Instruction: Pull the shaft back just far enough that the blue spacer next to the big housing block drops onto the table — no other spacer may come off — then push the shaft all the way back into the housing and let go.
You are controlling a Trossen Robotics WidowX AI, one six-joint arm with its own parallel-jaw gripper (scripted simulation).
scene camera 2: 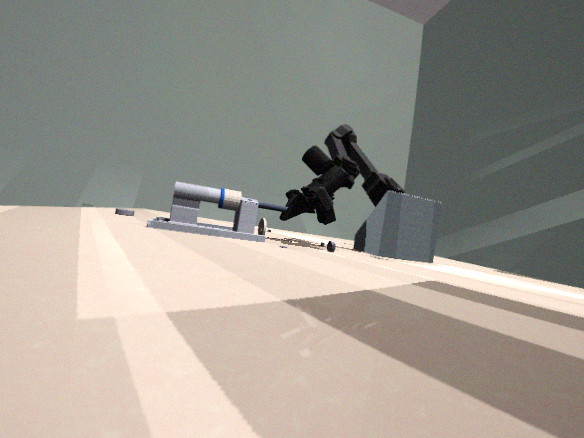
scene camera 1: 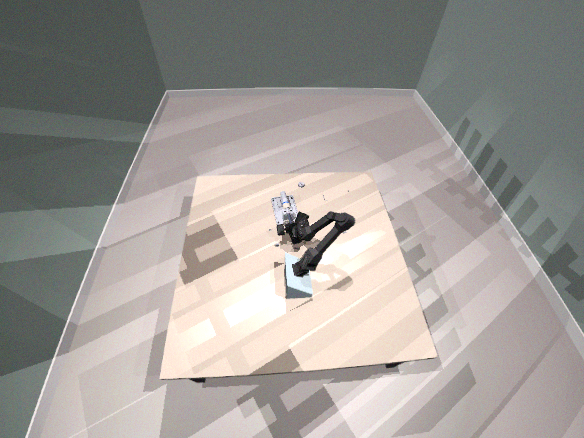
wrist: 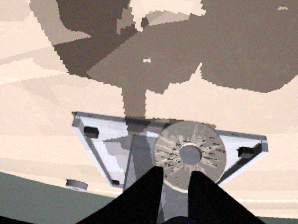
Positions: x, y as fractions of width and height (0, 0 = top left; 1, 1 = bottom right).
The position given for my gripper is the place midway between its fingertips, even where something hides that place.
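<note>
My gripper (scene camera 2: 0.48, 0.50) is there for me to see, and the wrist view gives me sight of the gripper (wrist: 0.59, 0.80) as well.
</note>
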